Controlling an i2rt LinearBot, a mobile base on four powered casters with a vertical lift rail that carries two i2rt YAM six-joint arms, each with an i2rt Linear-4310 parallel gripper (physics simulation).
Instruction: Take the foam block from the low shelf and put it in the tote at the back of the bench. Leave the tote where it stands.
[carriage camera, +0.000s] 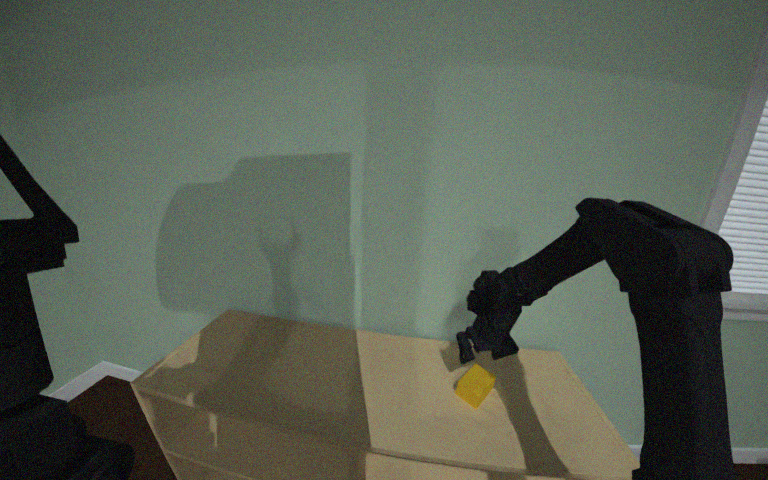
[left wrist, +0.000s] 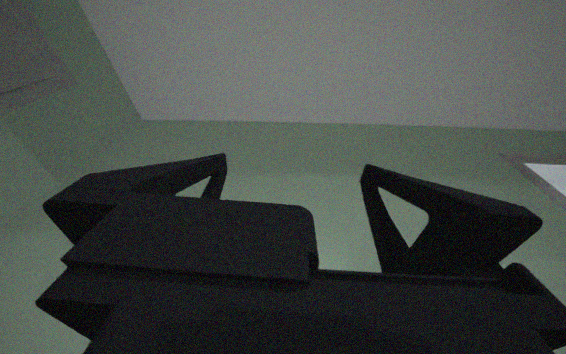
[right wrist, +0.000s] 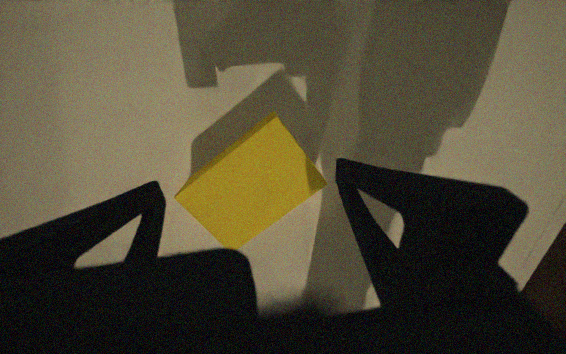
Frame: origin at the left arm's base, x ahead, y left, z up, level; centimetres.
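Where they show: left gripper, fingertip midpoint: (left wrist: 294, 167); right gripper, fingertip midpoint: (carriage camera: 477, 359) (right wrist: 250, 179).
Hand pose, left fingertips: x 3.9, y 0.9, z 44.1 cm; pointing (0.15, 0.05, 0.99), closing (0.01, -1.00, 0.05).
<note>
After its pixels a point has its place.
A yellow foam block (carriage camera: 475, 386) @[x 35.0, y -54.5, z -7.7 cm] (right wrist: 240, 200) @[x 36.6, y -55.0, z -7.7 cm] rests on the pale wooden surface (carriage camera: 407, 396) @[x 35.0, y -37.9, z -12.2 cm] (right wrist: 75, 100) @[x 41.7, y -42.1, z -12.2 cm], turned at an angle. My right gripper (carriage camera: 483, 357) @[x 39.7, y -55.7, z -3.7 cm] (right wrist: 250, 179) @[x 39.7, y -55.7, z -3.7 cm] is open and empty. It points down above the surface, just behind the block in the carriage view. In the right wrist view the block shows between the two spread fingers, which do not grip it. My left gripper (left wrist: 294, 167) @[x 3.9, y 0.9, z 44.1 cm] is open and empty, with wall and ceiling behind its fingers. Part of the left arm shows at the left edge of the carriage view. The tote does not show in these views.
The wooden unit has a front edge and a lower level (carriage camera: 266, 444) @[x 34.9, y 3.2, z -38.8 cm] along the bottom of the carriage view. A green wall (carriage camera: 396, 226) @[x 62.1, y -33.0, z 25.4 cm] stands behind it, with large shadows. A window with blinds (carriage camera: 746, 220) @[x 53.0, y -139.8, z 36.0 cm] is at the right. Dark brown floor (carriage camera: 116, 413) @[x 54.9, y 97.9, z -73.2 cm] shows at the lower left.
</note>
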